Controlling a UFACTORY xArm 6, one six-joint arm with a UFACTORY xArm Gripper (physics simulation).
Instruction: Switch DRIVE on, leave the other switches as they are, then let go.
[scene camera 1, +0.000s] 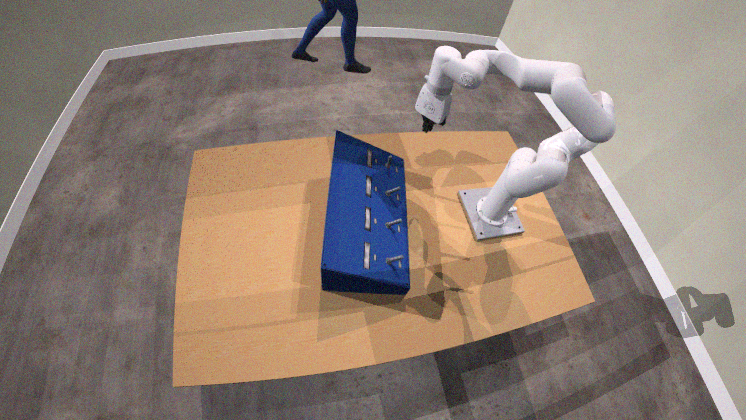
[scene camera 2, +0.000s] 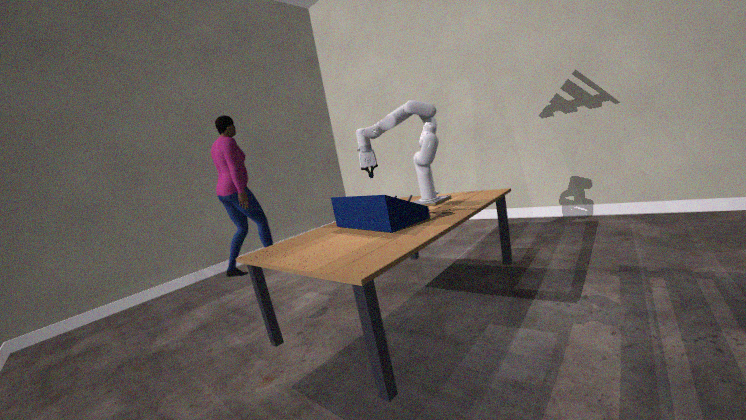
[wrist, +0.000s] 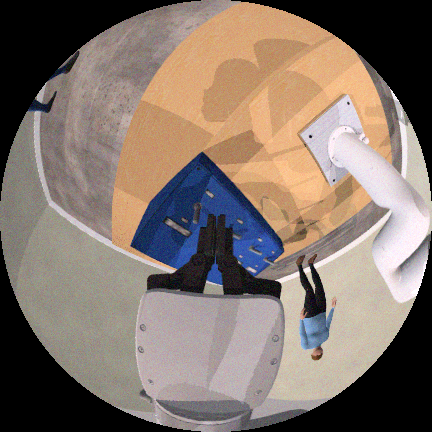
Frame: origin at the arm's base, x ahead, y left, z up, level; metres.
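Seen in the pictures: gripper, fingertip midpoint: (scene camera 1: 426, 130) (scene camera 2: 371, 178) (wrist: 216, 222); arm's base at its link origin: (scene camera 1: 491, 211) (scene camera 2: 429, 199) (wrist: 342, 146).
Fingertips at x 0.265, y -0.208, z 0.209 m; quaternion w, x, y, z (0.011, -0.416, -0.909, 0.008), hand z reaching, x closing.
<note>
Offsets run from my fingertips to a thing's top centre. "*": to the spot under its first point. Level surfaces: height alone.
A blue sloped switch panel (scene camera 1: 347, 208) (scene camera 2: 360, 212) (wrist: 172, 200) stands on the table. It carries a row of several metal levers, each with a pale label strip; the lettering is too small to read, so I cannot tell which is DRIVE. The lever at the far end @[* 0.110 m down, 0.116 m ahead, 0.039 m left] (scene camera 1: 389, 161) (wrist: 197, 212) leans differently from the near-end lever @[0.100 m down, 0.161 m ahead, 0.391 m left] (scene camera 1: 395, 259) and the two middle levers (scene camera 1: 393, 191) (scene camera 1: 394, 223), which look alike. My gripper (scene camera 1: 427, 128) (scene camera 2: 371, 175) (wrist: 216, 222) is shut and empty. It hangs above the panel's height, apart from the levers, and its fingers hide part of the panel in the wrist view.
The wooden table @[0.230 m down] (scene camera 1: 234, 250) (scene camera 2: 313, 255) (wrist: 165, 130) bears the panel and the arm's base plate (scene camera 1: 472, 208) (wrist: 320, 135). A person in pink and blue (scene camera 2: 229, 166) stands beyond the table; the legs (scene camera 1: 349, 36) show in scene camera 1. A person in light blue (wrist: 315, 331) shows in the wrist view.
</note>
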